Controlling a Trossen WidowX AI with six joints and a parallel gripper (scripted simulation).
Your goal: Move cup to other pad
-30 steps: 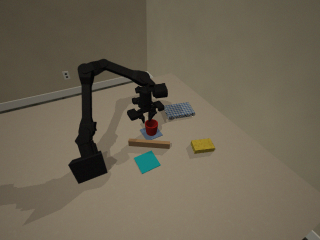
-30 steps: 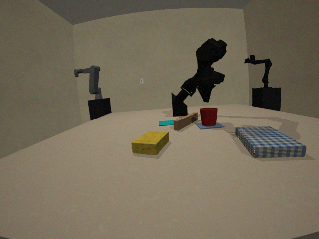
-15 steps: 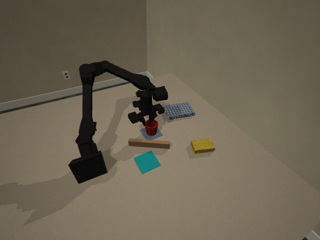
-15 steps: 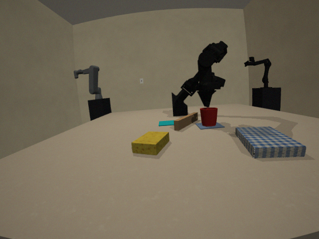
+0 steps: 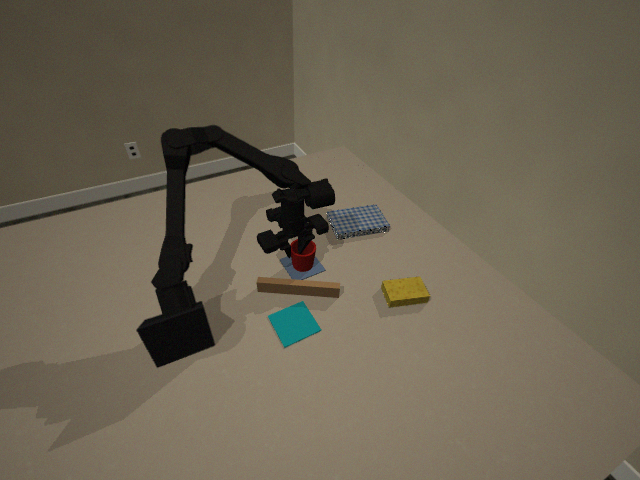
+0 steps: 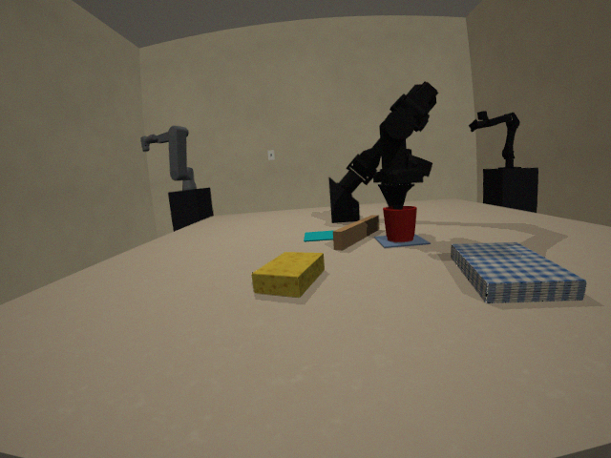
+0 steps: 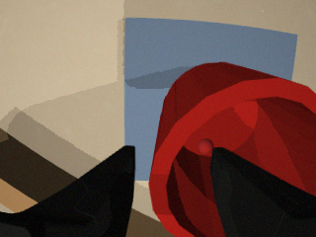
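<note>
Now: hand 30 mm short of the red cup and 70 mm above it. The rest, counted from my hand: red marble: 20 mm ahead, 10 mm to the right, 70 mm below; blue marble: 20 mm ahead, 70 mm below; wooden bar: 20 mm behind, 90 mm to the right, 80 mm below.
</note>
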